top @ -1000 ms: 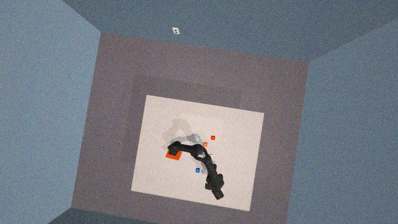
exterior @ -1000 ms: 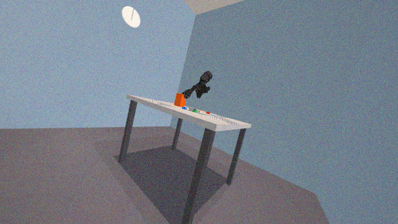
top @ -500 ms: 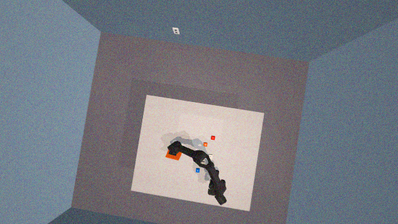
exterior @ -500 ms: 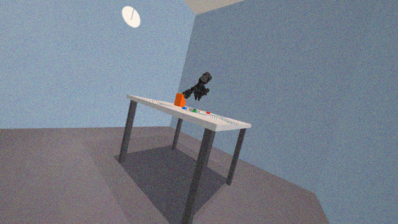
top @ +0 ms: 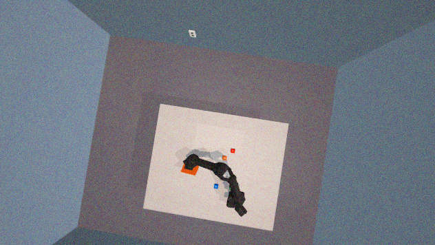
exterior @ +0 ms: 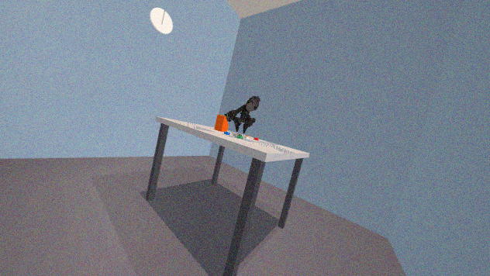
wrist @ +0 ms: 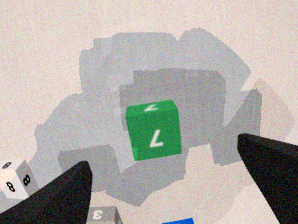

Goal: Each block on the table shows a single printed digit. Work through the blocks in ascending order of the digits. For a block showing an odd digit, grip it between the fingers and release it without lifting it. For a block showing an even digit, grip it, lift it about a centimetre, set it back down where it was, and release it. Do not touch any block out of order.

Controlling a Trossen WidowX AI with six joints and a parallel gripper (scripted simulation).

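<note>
Right now my gripper tip is 30 mm above the green block. Round my gripper tip: white block (40 mm behind, 130 mm to the left, 30 mm below); then dark grey block (140 mm behind, 150 mm to the left, 30 mm below); then blue block (120 mm behind, 20 mm to the right, 30 mm below).
</note>
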